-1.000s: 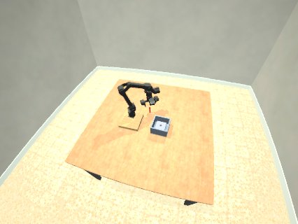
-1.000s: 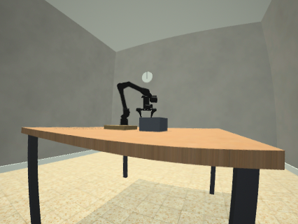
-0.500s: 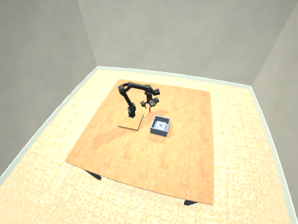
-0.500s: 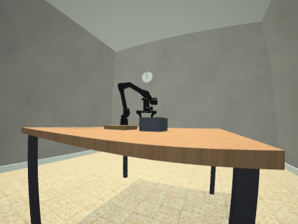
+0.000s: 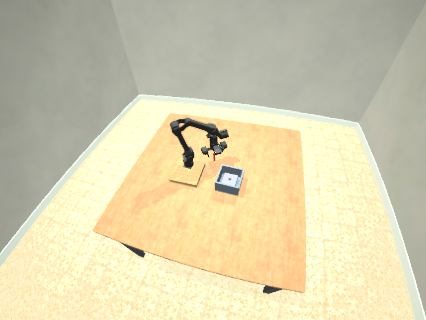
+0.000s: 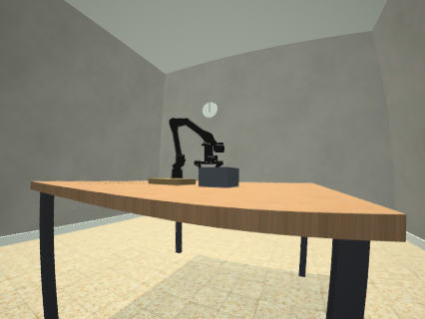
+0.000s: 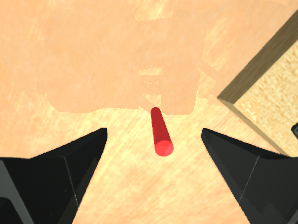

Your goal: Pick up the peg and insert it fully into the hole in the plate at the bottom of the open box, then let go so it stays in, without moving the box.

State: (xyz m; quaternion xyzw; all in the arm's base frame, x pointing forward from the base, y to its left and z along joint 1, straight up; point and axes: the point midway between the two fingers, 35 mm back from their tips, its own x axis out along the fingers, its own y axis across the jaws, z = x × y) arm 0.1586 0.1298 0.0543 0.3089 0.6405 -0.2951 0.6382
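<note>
The red peg lies 50 mm below my hand. From my hand the other things lie so: box: 170 mm ahead, 180 mm to the right, 60 mm below; pale plate: 170 mm ahead, 180 mm to the right, 40 mm below.
</note>
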